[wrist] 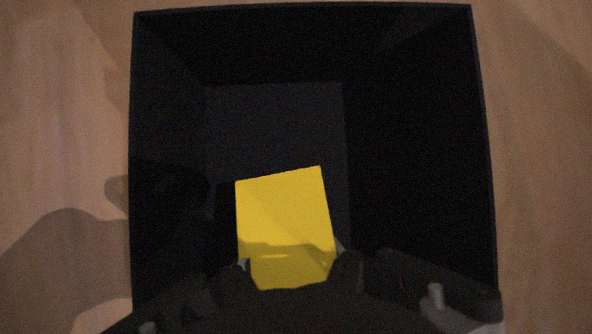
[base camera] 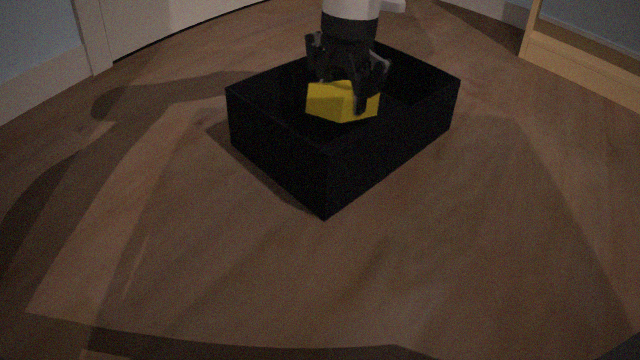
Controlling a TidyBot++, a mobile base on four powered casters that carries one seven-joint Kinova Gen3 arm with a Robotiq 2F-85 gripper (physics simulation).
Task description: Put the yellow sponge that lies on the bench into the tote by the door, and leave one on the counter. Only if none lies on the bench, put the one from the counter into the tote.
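Places are measured from the arm's base along level axes (x left, y back, z up), in metres.
Where they show: gripper, fingertip midpoint: (wrist: 292, 255) (base camera: 340, 106).
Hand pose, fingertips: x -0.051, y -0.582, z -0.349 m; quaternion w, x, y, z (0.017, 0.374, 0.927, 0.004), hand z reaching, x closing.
Observation:
Things, the pixels of their top centre, and the offset from my fingertips. Level surfaces: height alone.
- yellow sponge at its top centre: (wrist: 291, 272) (base camera: 346, 75) dz +0.050, dx -0.007, dy -0.006 m
- black tote at its top centre: (wrist: 319, 273) (base camera: 354, 77) dz +0.053, dx -0.016, dy +0.005 m
- Wooden floor at its surface level: dz -0.047 m
The yellow sponge (base camera: 326, 102) (wrist: 285, 215) is held between the fingers of my gripper (base camera: 345, 97) (wrist: 292, 255), which is shut on it and points down. The black tote (base camera: 280, 150) (wrist: 487, 150) stands on the floor, open at the top. The sponge hangs inside the tote's outline, at about rim height in the base camera view. In the wrist view the tote's dark floor shows beyond the sponge, apart from it. The near part of the tote is hidden by the gripper. The bench and the counter do not show in either view.
A white door (base camera: 140, 25) and its frame (base camera: 92, 37) stand at the back left, beside a blue wall (base camera: 37, 35). A light wooden frame (base camera: 580, 62) stands on the floor at the right. Wooden floor (base camera: 350, 280) (wrist: 545, 175) surrounds the tote, with shadows across it.

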